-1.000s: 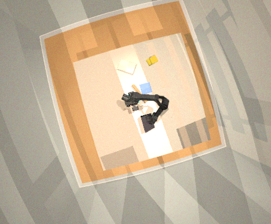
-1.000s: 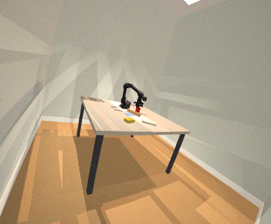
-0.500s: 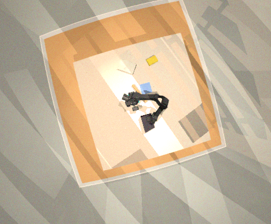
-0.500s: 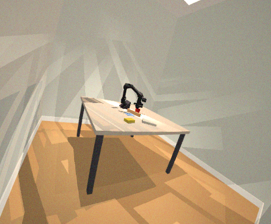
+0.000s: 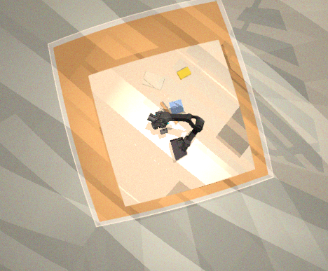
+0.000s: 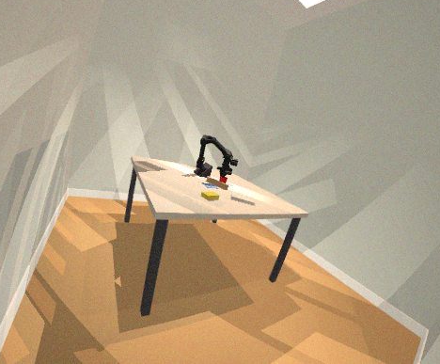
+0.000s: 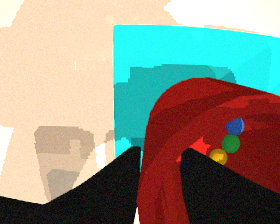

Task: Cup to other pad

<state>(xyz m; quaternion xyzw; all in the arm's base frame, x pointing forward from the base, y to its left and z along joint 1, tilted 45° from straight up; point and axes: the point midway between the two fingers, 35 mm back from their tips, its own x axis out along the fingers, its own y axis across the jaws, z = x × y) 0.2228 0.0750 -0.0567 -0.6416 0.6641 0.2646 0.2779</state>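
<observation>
Right now my gripper tip is 30 mm short of the red cup and 10 mm above it. Also, from my gripper tip: blue marble (40 mm ahead, 30 mm below); then green marble (40 mm ahead, 10 mm to the right, 30 mm below); then yellow marble (40 mm ahead, 20 mm to the right, 30 mm below).
</observation>
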